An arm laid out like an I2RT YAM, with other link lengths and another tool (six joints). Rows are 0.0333 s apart.
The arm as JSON. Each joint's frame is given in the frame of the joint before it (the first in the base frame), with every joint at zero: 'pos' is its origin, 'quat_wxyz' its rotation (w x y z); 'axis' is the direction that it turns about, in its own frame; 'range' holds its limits. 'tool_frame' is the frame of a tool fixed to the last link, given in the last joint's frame.
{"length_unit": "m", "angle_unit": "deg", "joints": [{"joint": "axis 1", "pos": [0.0, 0.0, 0.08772], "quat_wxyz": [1.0, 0.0, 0.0, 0.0], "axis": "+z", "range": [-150.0, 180.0]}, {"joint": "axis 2", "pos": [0.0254, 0.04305, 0.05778], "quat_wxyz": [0.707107, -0.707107, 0.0, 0.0], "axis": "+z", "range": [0.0, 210.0]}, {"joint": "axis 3", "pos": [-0.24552, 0.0, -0.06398], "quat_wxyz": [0.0, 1.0, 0.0, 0.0], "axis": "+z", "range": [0.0, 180.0]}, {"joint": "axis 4", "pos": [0.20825, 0.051, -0.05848], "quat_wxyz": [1.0, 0.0, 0.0, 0.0], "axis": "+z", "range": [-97.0, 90.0]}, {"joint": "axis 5", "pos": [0.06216, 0.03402, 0.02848], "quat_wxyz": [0.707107, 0.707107, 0.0, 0.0], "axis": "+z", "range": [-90.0, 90.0]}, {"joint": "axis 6", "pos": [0.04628, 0.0, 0.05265], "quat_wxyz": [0.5, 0.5, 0.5, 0.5], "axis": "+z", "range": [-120.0, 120.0]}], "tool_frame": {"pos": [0.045, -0.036, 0.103], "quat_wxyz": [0.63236, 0.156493, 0.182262, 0.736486]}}
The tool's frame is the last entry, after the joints.
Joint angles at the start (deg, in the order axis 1, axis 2, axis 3, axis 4, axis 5, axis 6):
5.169, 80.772, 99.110, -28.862, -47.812, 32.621
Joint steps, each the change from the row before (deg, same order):
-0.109, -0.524, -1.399, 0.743, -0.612, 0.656
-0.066, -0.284, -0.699, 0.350, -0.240, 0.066
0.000, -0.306, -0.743, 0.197, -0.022, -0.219
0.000, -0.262, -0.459, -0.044, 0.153, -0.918
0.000, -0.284, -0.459, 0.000, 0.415, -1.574
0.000, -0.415, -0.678, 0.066, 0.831, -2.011
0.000, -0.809, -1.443, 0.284, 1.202, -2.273
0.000, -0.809, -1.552, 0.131, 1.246, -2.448
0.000, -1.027, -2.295, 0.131, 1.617, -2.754
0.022, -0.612, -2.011, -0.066, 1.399, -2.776
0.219, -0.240, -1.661, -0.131, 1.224, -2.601
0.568, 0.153, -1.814, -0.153, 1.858, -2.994
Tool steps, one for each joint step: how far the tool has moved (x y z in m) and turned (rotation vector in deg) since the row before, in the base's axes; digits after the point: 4 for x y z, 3 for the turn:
-0.0014, 0.0007, -0.0041, 0.485, 0.666, 0.412
-0.0007, 0.0001, -0.0018, 0.077, 0.122, 0.162
-0.0007, 0.0000, -0.0022, -0.144, 0.063, 0.049
-0.0006, -0.0004, -0.0008, -0.584, -0.500, -0.033
-0.0003, -0.0009, 0.0001, -1.016, -1.093, -0.202
-0.0001, -0.0019, -0.0001, -1.374, -1.415, -0.545
-0.0007, -0.0028, -0.0020, -1.651, -1.453, -0.859
-0.0008, -0.0028, -0.0032, -1.836, -1.298, -0.854
-0.0009, -0.0037, -0.0069, -2.219, -0.974, -1.126
0.0002, -0.0028, -0.0082, -2.285, -0.613, -0.824
0.0008, -0.0010, -0.0084, -2.194, -0.359, -0.421
0.0025, 0.0000, -0.0118, -2.768, -0.058, -0.499

